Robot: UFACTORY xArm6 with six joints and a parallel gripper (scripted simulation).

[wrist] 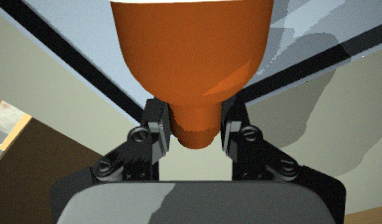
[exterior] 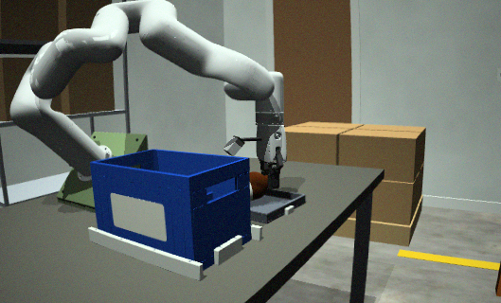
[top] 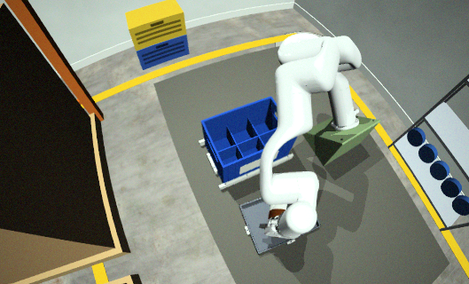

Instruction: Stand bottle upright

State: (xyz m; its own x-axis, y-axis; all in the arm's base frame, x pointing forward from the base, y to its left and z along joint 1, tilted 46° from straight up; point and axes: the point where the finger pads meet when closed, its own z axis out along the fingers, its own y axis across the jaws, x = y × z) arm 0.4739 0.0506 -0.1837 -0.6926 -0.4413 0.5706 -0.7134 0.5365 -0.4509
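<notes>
The brown bottle lies 40 mm to the right of my hand, 40 mm behind it and 10 mm below it. Round my hand: grey tray (60 mm below, 50 mm behind, 30 mm to the right); blue crate (330 mm to the right, 90 mm behind, 20 mm above).
</notes>
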